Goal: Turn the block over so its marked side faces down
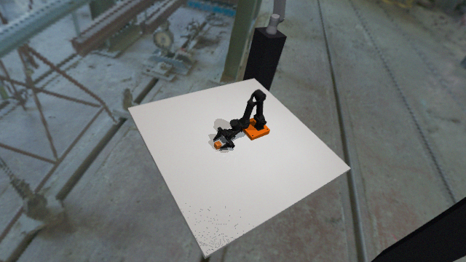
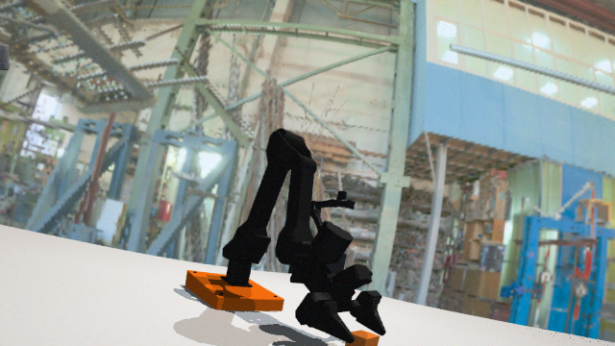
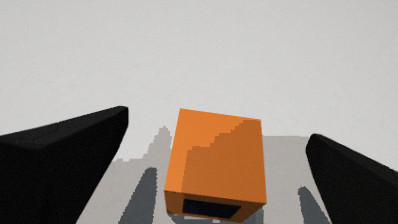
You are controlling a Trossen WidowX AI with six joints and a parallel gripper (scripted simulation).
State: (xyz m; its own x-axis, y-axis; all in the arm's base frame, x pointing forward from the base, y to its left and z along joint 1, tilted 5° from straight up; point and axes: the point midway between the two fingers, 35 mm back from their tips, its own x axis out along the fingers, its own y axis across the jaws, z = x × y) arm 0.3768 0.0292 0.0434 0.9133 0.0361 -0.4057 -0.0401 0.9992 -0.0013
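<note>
The block is 2 cm behind my gripper tip and 2 cm below it.
</note>
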